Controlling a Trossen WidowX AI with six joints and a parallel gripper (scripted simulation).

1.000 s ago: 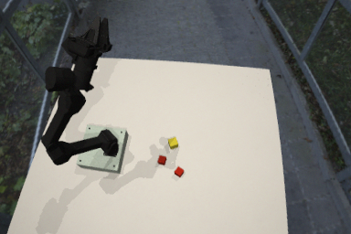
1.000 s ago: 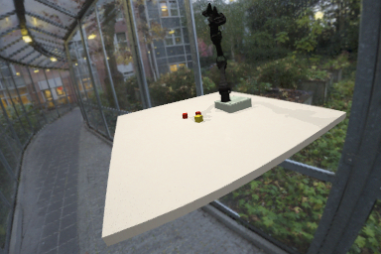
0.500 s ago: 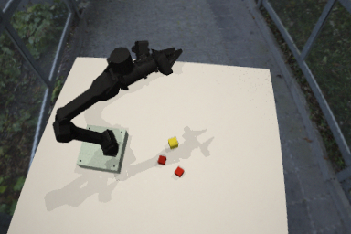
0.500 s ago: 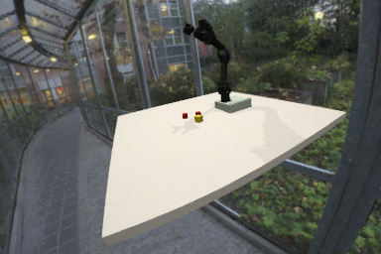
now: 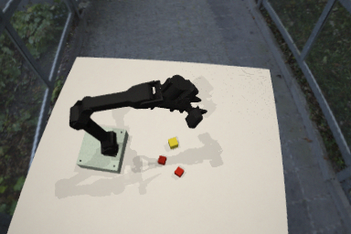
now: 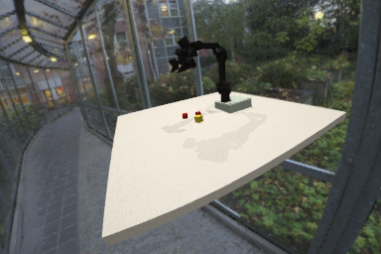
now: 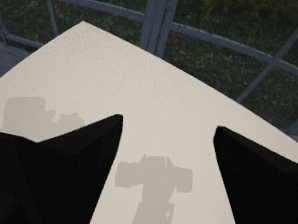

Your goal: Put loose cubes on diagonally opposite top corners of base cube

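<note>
The yellow base cube lies 12 cm behind my gripper tip, 3 cm to the right of it and 32 cm below it. Round my gripper tip: red cube 17 cm behind, 12 cm to the right, 33 cm below.
</note>
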